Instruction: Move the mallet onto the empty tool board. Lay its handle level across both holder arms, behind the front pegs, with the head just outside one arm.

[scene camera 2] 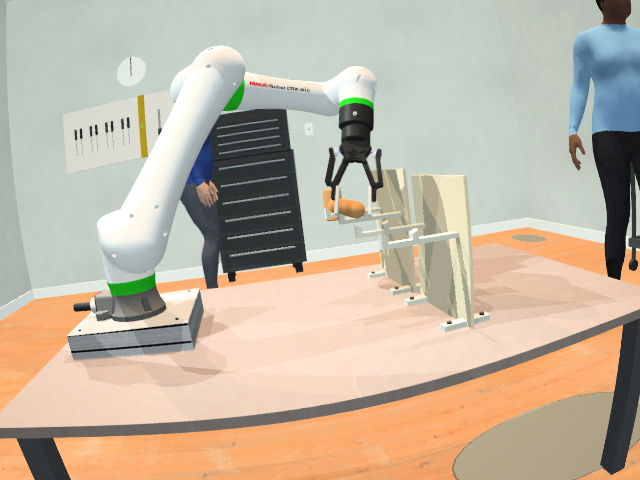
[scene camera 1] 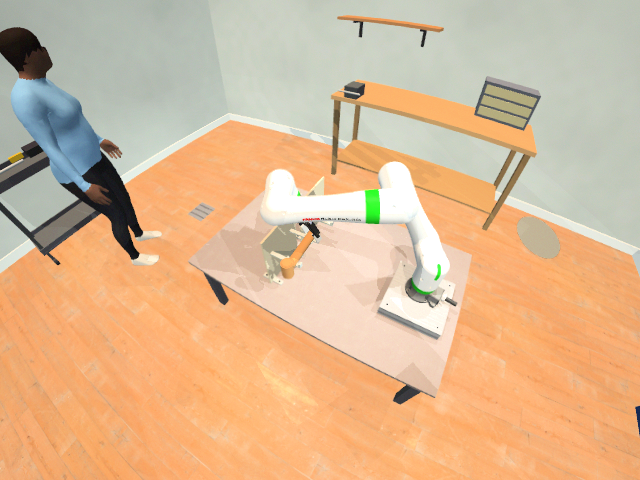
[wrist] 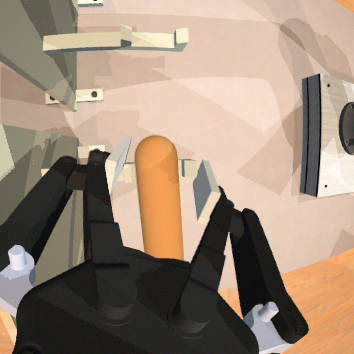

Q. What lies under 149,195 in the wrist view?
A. A mallet.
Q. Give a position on a tool board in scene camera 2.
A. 392,200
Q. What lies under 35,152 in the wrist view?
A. A tool board.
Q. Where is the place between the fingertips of the gripper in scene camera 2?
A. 353,215
